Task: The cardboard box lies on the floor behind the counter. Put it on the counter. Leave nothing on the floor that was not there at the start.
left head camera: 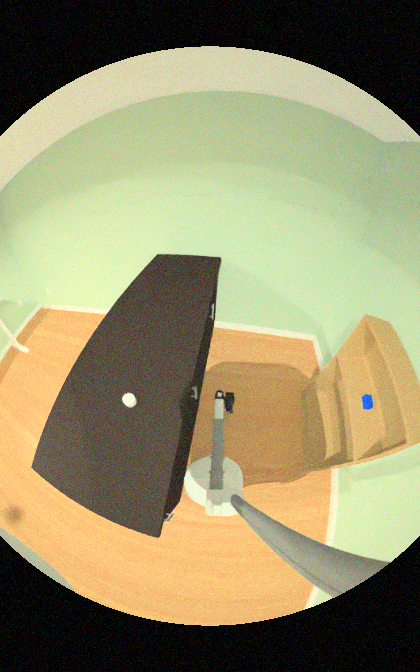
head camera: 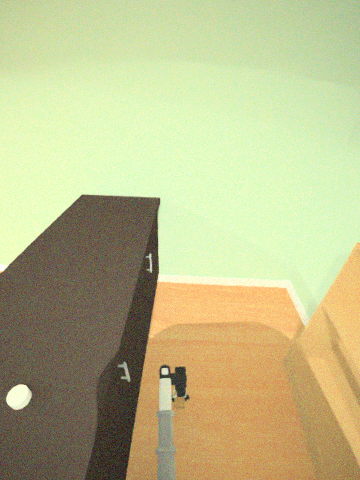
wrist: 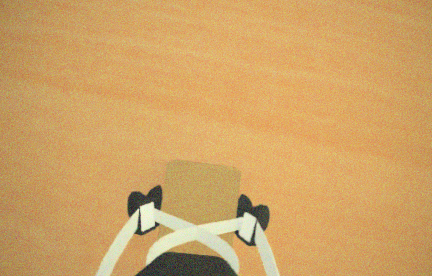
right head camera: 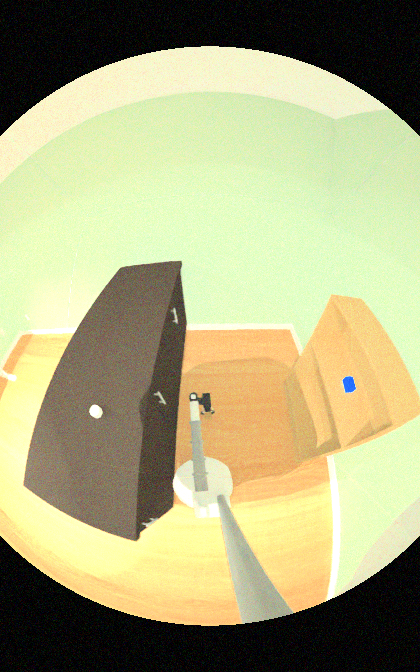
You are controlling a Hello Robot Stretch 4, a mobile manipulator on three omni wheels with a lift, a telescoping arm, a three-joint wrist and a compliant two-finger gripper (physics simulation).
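Frame: origin at the robot's base, x left, y back, z up, level; centimetres.
Seen in the pictures: gripper, fingertip midpoint: [head camera: 179, 399] [wrist: 199, 205].
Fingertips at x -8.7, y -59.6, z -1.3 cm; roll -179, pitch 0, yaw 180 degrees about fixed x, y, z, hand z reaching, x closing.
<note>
Pixels of each thing's top centre, then the offset from my fingertips to it. Level surfaces: height alone.
- cardboard box at its top centre: [wrist: 197, 223] [head camera: 179, 397] dz +3.8, dx +0.0, dy +0.6 cm
- dark counter at its surface level: dz +89.5 cm
- white round object at its top centre: [head camera: 17, 394] dz +91.9, dx +45.9, dy +28.2 cm
The cardboard box [wrist: 202, 185] [head camera: 179, 403] is a small tan block, seen from above in the wrist view over the wooden floor. My gripper [wrist: 199, 205] [head camera: 180, 398] [right head camera: 207, 412] is shut on it, with one dark fingertip against each long side. The box's near end is hidden by the finger bands and the gripper body. I cannot tell whether its underside touches the floor. The dark counter [head camera: 75, 300] [left head camera: 135, 350] [right head camera: 110, 350] stands left of the arm, and the gripper is low beside its handled side.
A white round object [head camera: 19, 396] [left head camera: 129, 400] [right head camera: 96, 411] lies on the counter top. A wooden shelf unit [left head camera: 400, 360] [right head camera: 380, 345] stands on the right and holds a blue object [left head camera: 367, 401] [right head camera: 349, 384]. A green wall [head camera: 215, 175] closes the far end.
</note>
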